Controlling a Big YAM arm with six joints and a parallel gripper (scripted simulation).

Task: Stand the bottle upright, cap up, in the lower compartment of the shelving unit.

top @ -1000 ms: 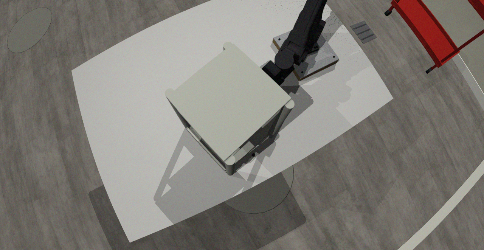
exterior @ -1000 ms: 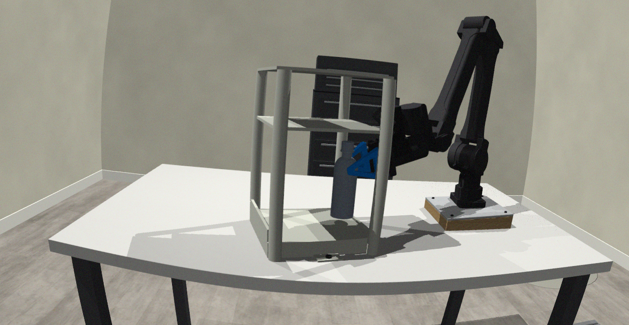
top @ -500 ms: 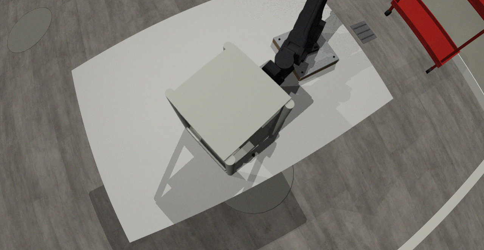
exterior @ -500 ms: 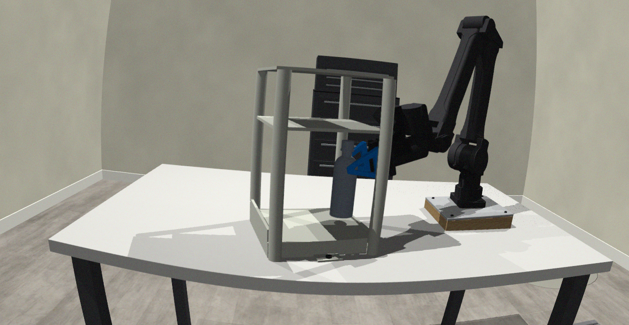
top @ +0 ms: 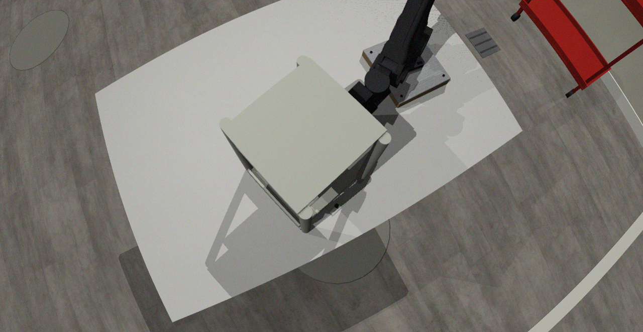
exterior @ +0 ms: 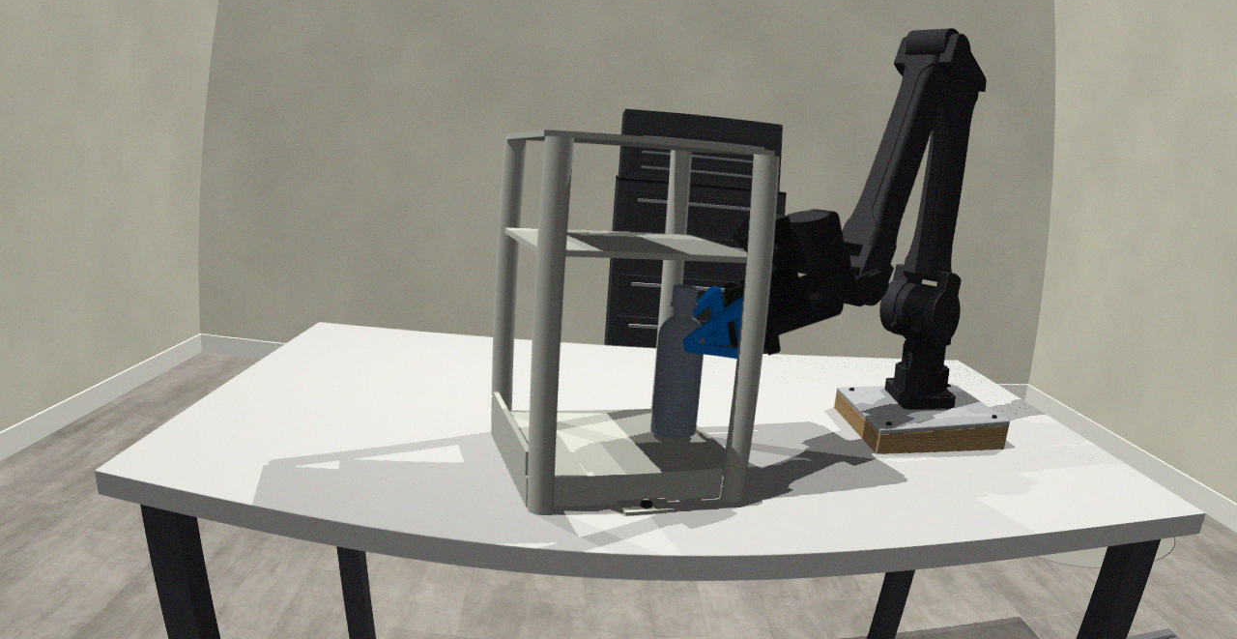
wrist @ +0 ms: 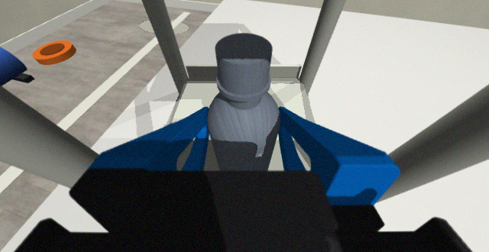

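The grey bottle lies right at my hand. The rest, counted from my hand: shelving unit: 70 mm ahead, 20 mm to the left, 30 mm above.
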